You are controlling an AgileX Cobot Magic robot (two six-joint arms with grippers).
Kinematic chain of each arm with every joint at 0, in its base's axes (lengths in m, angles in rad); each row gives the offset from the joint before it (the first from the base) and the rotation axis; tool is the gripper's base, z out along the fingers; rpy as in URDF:
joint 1: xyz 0 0 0.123 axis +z
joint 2: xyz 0 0 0 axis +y
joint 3: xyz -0.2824 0 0.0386 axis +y
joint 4: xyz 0.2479 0 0.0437 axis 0.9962 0 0.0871
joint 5: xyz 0 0 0 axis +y
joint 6: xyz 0.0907 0 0.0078 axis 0.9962 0 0.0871
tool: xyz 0 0 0 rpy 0 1.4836 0
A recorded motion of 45 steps. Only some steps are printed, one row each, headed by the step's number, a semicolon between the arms.
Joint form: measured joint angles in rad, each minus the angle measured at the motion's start. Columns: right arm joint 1, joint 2, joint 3, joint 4, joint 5, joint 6; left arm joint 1, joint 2, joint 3, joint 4, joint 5, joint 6.
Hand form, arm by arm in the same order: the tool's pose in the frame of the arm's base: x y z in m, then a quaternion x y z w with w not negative. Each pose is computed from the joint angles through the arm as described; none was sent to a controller.
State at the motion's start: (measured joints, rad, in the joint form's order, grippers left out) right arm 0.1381 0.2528 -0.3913 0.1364 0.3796 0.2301; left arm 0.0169 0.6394 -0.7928 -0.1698 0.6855 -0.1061
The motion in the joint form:
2: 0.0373 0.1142 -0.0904 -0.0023 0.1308 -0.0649; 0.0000 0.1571 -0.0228 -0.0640 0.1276 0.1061
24: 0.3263 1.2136 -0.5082 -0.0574 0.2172 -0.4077; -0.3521 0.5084 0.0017 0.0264 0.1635 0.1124
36: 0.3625 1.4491 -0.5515 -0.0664 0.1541 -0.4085; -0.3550 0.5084 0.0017 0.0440 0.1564 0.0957
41: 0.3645 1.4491 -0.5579 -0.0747 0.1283 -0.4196; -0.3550 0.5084 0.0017 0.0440 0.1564 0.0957
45: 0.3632 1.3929 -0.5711 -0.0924 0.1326 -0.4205; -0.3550 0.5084 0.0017 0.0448 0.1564 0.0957
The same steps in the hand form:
2: 0.0759 0.0195 0.3048 0.02377 0.80567 0.15982 0.56990; 0.1463 -0.0129 0.3429 -0.04494 0.90159 -0.10699 0.41675
24: 0.2527 0.1311 0.2316 -0.28079 0.92765 0.06414 0.23772; 0.1920 -0.0772 0.2695 0.13159 0.96369 -0.09878 0.21031
36: 0.2770 0.1553 0.1740 -0.30239 0.93547 0.05179 0.17544; 0.1927 -0.0768 0.2696 0.12883 0.96370 -0.09375 0.21422
41: 0.2801 0.1571 0.1764 -0.31028 0.92973 0.05054 0.19176; 0.1927 -0.0768 0.2696 0.12883 0.96370 -0.09375 0.21422
45: 0.2797 0.1555 0.1976 -0.31466 0.92101 0.05018 0.22407; 0.1927 -0.0767 0.2696 0.12902 0.96370 -0.09340 0.21429

